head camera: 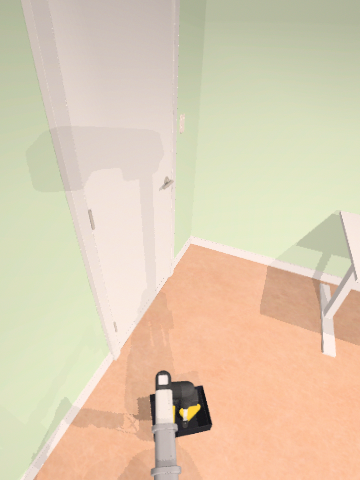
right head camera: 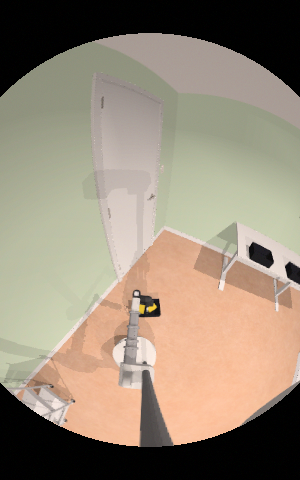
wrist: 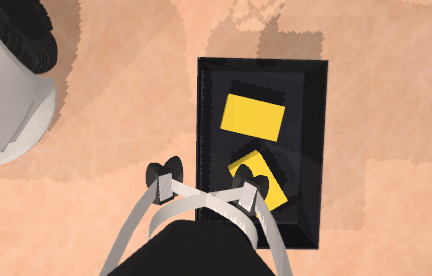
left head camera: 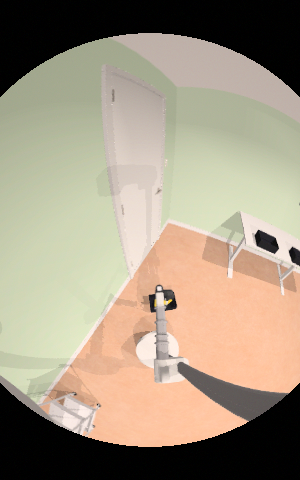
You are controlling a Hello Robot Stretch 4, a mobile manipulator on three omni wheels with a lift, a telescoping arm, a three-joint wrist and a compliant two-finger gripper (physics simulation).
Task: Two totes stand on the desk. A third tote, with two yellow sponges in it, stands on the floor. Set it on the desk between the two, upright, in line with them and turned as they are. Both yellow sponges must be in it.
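Observation:
The black floor tote [head camera: 206, 428] [left head camera: 173, 295] [right head camera: 157, 303] [wrist: 314, 150] stands upright on the floor, its long sides running up and down in the wrist view. One yellow sponge [wrist: 252, 117] lies flat in its upper half, and a second yellow sponge [wrist: 274, 192] lies turned in its lower half, partly behind a fingertip. My gripper [wrist: 208, 175] is open and empty above the tote's left long wall, one finger outside it and one over the inside. Two black totes, the left [left head camera: 266, 241] [right head camera: 261, 255] and right [left head camera: 296, 256] [right head camera: 294, 272], stand apart on the white desk [head camera: 352, 235] [left head camera: 248, 228] [right head camera: 243, 237].
My round white base [left head camera: 145, 350] [right head camera: 120, 352] is close to the floor tote. A white door [head camera: 130, 240] [left head camera: 140, 180] [right head camera: 130, 185] and green walls lie beyond. The desk's leg [head camera: 328, 335] stands at the right. A cart frame [left head camera: 86, 405] [right head camera: 61, 406] stands at the lower left.

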